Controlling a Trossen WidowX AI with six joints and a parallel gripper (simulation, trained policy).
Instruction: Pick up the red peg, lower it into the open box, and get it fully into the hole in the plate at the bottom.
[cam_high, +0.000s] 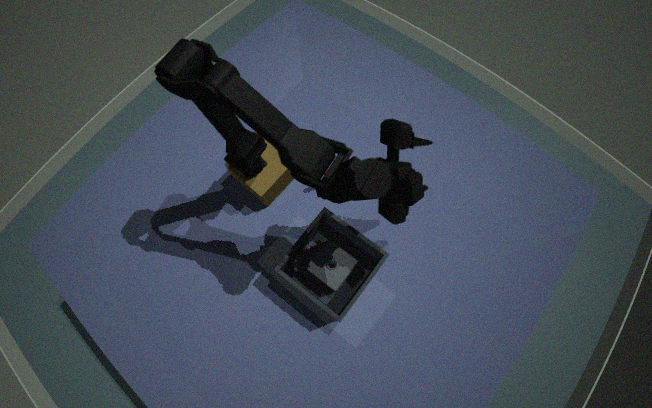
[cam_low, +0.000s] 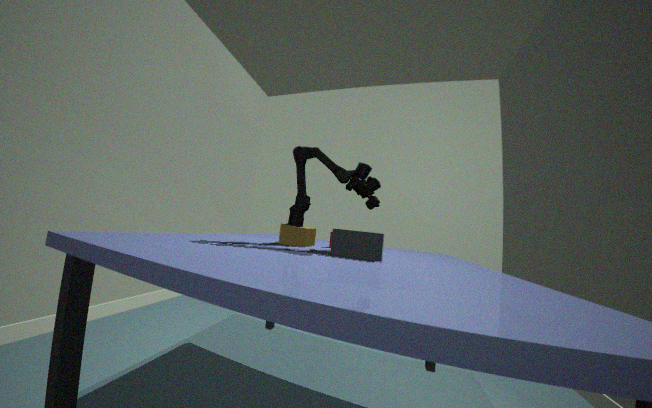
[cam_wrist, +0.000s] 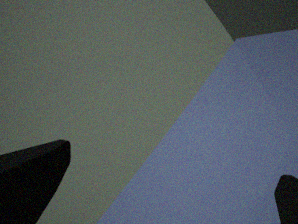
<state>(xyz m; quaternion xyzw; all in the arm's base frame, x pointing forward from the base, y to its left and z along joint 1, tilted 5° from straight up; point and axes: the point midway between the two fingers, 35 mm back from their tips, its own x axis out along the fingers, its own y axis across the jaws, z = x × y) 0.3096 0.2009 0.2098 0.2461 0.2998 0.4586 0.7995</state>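
Right now my gripper tip is 19 cm past the red peg, 10 cm to the left of it and 23 cm above it. Round my gripper tip: plate: 1 cm behind, 25 cm to the right, 22 cm below; then dark box: 1 cm behind, 25 cm to the right, 24 cm below.
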